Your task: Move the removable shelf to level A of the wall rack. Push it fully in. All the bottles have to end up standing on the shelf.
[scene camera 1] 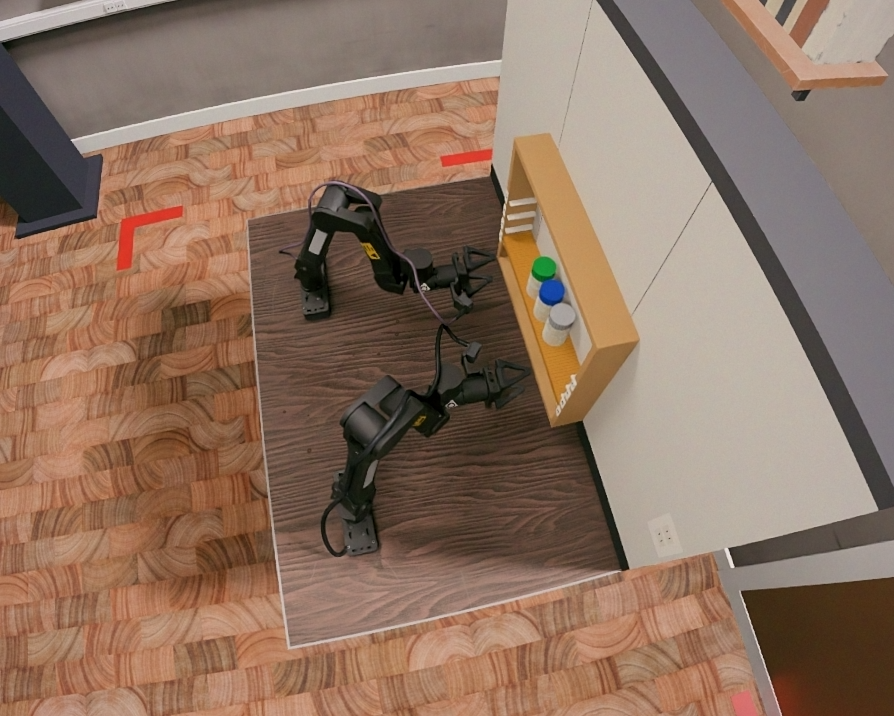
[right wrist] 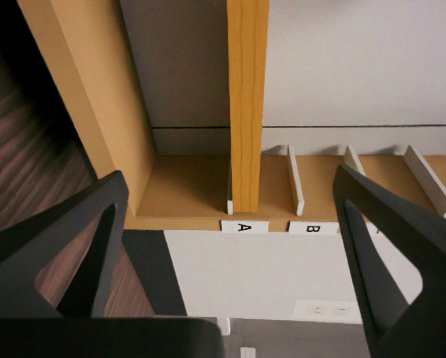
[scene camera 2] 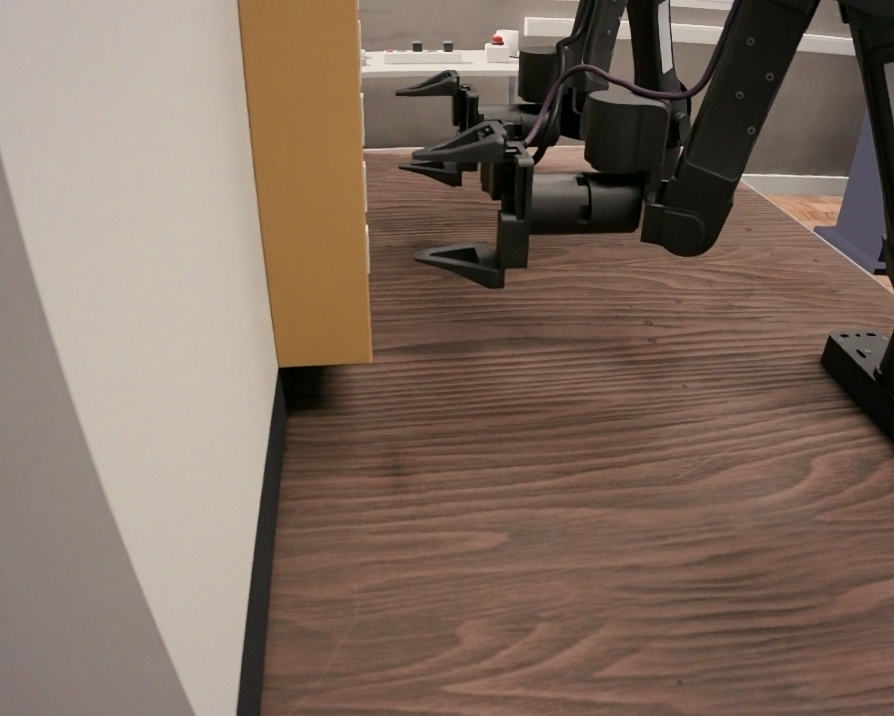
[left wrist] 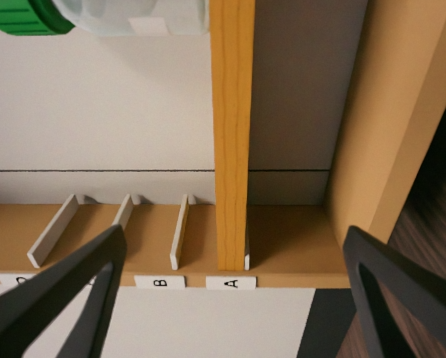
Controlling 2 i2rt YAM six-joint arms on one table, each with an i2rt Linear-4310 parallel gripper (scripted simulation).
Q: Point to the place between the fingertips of the right gripper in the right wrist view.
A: At 227,178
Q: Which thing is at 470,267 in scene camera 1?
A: The left gripper.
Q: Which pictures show the right gripper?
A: Scene camera 1, the right wrist view and scene camera 2 only.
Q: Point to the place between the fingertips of the left gripper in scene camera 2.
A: At 412,207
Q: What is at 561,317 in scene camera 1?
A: A grey-capped bottle.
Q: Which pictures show the blue-capped bottle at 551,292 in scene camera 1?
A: Scene camera 1 only.
